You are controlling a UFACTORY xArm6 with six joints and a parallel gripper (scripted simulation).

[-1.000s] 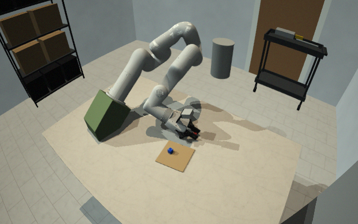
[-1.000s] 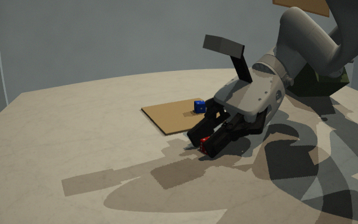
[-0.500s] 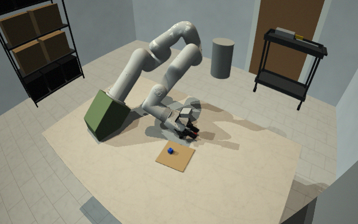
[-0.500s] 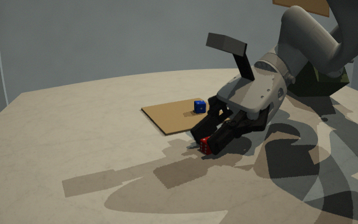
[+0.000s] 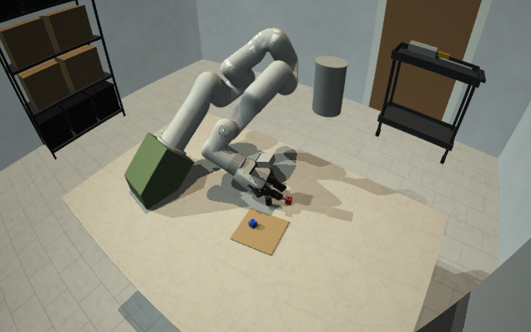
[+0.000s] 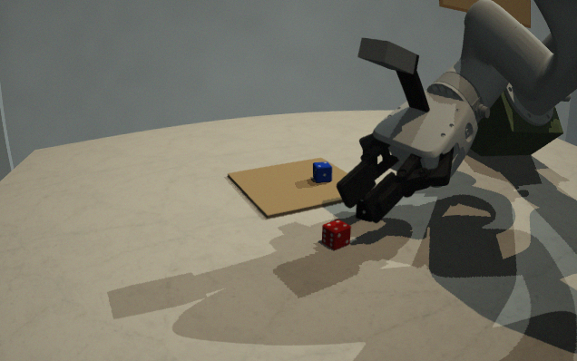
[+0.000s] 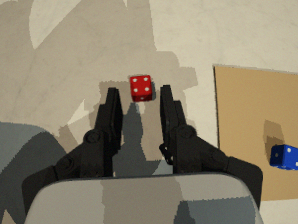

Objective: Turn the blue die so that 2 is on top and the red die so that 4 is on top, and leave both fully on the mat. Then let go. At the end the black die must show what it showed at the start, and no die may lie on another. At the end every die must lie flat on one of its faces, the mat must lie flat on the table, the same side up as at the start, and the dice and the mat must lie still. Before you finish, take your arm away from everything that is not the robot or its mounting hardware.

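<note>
Right now the black die is 1 cm behind my hand, 3 cm to the right of it and 3 cm below it. The rest, counted from my hand: blue die: 2 cm ahead, 14 cm to the right, 3 cm below; then tan mat: 5 cm ahead, 14 cm to the right, 4 cm below; then red die: 4 cm ahead, 2 cm to the left, 3 cm below.
</note>
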